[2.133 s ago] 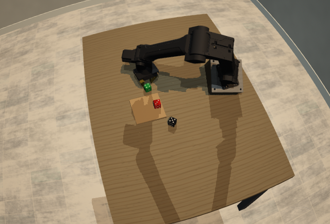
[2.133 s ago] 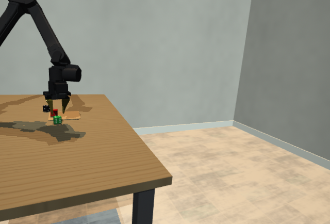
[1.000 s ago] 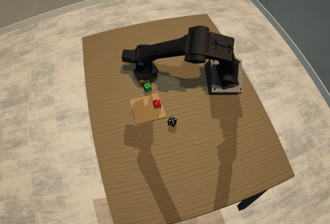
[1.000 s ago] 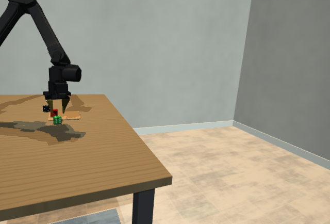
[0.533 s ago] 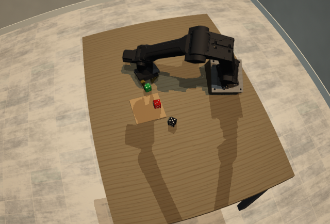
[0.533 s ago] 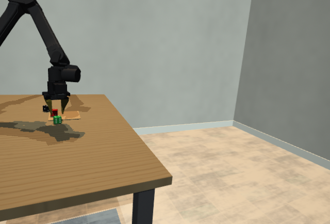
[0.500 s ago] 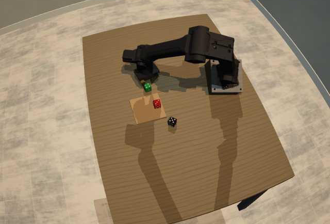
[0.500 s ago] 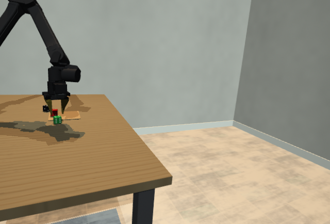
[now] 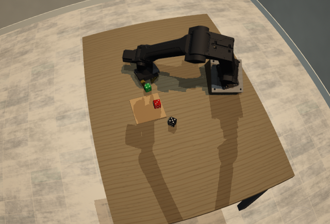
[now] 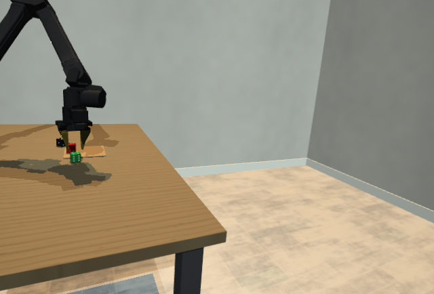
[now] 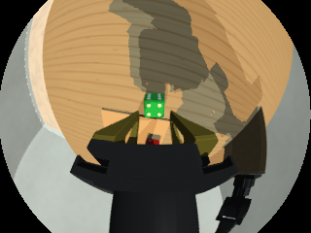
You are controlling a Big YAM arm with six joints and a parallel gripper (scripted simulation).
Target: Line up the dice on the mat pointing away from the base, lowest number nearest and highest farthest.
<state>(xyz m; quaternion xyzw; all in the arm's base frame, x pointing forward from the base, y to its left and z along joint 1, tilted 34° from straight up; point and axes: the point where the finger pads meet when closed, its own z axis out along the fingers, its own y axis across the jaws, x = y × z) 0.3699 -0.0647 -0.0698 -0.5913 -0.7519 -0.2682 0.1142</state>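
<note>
Now: the green die 3 cm below my hand. Also, from my hand: black die (7 cm behind, 21 cm to the left, 3 cm below); tan mat (2 cm ahead, 11 cm to the left, 5 cm below); red die (2 cm behind, 11 cm to the left, 3 cm below).
</note>
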